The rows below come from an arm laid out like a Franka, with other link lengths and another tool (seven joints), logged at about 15 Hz.
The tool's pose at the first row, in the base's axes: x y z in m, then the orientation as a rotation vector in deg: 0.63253 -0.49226 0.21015 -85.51 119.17 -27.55
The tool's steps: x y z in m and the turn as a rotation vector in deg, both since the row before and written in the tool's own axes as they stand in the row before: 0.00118 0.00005 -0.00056 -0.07 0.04 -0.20; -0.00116 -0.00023 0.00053 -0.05 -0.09 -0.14; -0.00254 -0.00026 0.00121 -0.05 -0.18 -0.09; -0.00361 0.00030 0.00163 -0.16 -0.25 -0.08; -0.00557 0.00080 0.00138 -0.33 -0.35 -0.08; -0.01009 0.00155 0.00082 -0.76 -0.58 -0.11; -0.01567 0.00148 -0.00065 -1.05 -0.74 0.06; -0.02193 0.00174 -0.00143 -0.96 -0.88 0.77; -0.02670 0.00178 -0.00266 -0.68 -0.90 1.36; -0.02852 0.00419 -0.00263 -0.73 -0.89 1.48; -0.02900 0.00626 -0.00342 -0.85 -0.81 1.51
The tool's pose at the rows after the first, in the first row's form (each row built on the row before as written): 0.63186 -0.49337 0.21032 -85.77 119.11 -27.59; 0.63264 -0.49234 0.21027 -85.95 118.98 -27.52; 0.63419 -0.48999 0.20998 -86.07 118.81 -27.35; 0.63582 -0.48644 0.20927 -86.24 118.65 -27.01; 0.63736 -0.48087 0.20891 -86.50 118.50 -26.43; 0.63901 -0.47078 0.20958 -87.02 118.38 -25.24; 0.64100 -0.45549 0.21281 -87.50 118.39 -23.57; 0.64359 -0.43427 0.21820 -87.13 118.72 -21.60; 0.64653 -0.40878 0.22626 -85.94 119.28 -19.67; 0.64827 -0.38103 0.23430 -84.63 119.92 -17.66; 0.64839 -0.35244 0.24294 -83.36 120.67 -15.59
